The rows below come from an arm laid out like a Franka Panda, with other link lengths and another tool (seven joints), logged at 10 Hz.
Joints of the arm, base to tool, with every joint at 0 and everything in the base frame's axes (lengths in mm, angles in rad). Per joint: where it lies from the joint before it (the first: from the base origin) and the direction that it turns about. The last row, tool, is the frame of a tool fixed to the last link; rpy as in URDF.
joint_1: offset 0 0 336.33 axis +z
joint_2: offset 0 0 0 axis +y
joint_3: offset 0 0 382.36 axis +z
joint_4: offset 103.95 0 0 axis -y
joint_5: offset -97.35 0 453.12 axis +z
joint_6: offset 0 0 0 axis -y
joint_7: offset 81.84 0 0 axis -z
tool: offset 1 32 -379.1 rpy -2.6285 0 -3.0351
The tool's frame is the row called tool.
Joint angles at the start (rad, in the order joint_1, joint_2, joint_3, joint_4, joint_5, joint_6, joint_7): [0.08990, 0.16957, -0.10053, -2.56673, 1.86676, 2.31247, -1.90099]
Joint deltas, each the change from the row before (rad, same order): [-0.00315, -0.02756, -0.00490, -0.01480, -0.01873, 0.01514, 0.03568]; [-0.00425, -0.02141, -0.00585, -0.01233, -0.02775, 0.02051, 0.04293]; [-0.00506, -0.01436, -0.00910, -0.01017, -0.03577, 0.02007, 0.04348]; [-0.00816, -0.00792, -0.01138, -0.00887, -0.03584, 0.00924, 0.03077]
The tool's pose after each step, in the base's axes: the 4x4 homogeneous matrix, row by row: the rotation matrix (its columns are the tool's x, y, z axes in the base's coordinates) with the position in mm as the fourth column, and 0 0 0 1 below. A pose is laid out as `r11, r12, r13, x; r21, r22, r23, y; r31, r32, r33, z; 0, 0, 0, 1`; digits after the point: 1 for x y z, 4 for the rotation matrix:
-0.7607, -0.1549, 0.6303, 607.7; -0.0021, 0.9717, 0.2363, 219.2; -0.6491, 0.1784, -0.7395, 74.3; 0, 0, 0, 1
-0.7774, -0.1333, 0.6147, 603.4; 0.0064, 0.9756, 0.2196, 208.9; -0.6289, 0.1747, -0.7576, 75.1; 0, 0, 0, 1
-0.7962, -0.1130, 0.5943, 598.0; 0.0113, 0.9795, 0.2013, 196.4; -0.6049, 0.1670, -0.7786, 71.8; 0, 0, 0, 1
-0.8106, -0.0997, 0.5771, 592.1; 0.0135, 0.9820, 0.1886, 183.7; -0.5855, 0.1607, -0.7946, 67.6; 0, 0, 0, 1

